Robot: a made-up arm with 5 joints.
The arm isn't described. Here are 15 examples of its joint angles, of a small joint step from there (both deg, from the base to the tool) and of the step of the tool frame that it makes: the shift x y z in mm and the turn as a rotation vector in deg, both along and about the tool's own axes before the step.
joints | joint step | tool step
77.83 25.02 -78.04 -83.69 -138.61 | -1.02 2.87 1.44 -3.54 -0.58 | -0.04 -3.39 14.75 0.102 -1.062 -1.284
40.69 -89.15 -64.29 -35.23 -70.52 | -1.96 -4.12 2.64 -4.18 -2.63 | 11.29 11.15 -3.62 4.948 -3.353 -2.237
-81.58 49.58 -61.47 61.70 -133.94 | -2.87 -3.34 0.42 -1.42 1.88 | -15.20 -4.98 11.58 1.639 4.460 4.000
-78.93 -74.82 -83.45 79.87 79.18 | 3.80 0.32 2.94 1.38 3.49 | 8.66 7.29 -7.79 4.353 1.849 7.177
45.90 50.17 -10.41 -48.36 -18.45 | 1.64 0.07 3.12 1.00 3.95 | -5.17 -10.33 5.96 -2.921 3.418 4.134
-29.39 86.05 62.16 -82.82 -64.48 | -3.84 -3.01 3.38 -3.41 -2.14 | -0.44 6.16 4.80 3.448 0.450 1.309
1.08 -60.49 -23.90 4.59 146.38 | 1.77 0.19 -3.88 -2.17 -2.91 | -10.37 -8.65 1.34 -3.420 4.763 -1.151
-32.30 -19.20 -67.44 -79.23 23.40 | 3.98 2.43 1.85 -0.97 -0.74 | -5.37 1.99 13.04 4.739 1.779 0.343
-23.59 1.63 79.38 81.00 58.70 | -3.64 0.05 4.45 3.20 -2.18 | -2.71 7.65 -9.41 4.256 7.322 -1.286
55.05 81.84 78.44 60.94 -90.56 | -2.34 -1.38 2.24 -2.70 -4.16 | 1.33 -1.37 -2.79 2.001 -1.603 -5.673
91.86 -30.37 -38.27 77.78 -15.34 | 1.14 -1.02 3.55 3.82 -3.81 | -6.19 -4.24 -3.82 -3.223 5.585 -4.049
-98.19 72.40 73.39 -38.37 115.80 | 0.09 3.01 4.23 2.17 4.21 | 7.51 17.65 6.85 8.508 -4.026 4.117
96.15 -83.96 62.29 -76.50 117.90 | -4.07 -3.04 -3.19 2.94 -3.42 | -0.30 -9.99 -9.21 -2.744 1.944 -7.430
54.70 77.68 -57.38 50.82 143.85 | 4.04 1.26 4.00 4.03 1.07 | 2.01 25.32 -10.33 6.547 -6.659 -2.853
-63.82 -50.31 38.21 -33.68 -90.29 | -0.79 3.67 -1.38 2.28 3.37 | -1.62 -9.65 -2.88 -4.583 0.462 2.824
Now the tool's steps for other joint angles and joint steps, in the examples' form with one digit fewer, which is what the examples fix.
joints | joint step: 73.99 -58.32 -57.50 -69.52 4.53 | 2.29 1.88 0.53 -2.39 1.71
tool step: -3.8 5.3 7.4 2.28 -0.08 1.50
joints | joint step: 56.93 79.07 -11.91 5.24 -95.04 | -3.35 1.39 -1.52 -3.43 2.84
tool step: -12.2 0.9 -2.0 3.41 1.50 6.00
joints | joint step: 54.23 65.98 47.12 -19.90 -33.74 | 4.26 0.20 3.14 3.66 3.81
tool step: -8.3 -12.3 2.6 -3.57 6.04 -0.43
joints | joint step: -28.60 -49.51 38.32 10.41 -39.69 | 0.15 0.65 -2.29 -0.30 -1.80
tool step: 4.7 3.7 0.1 1.22 -1.51 -1.80
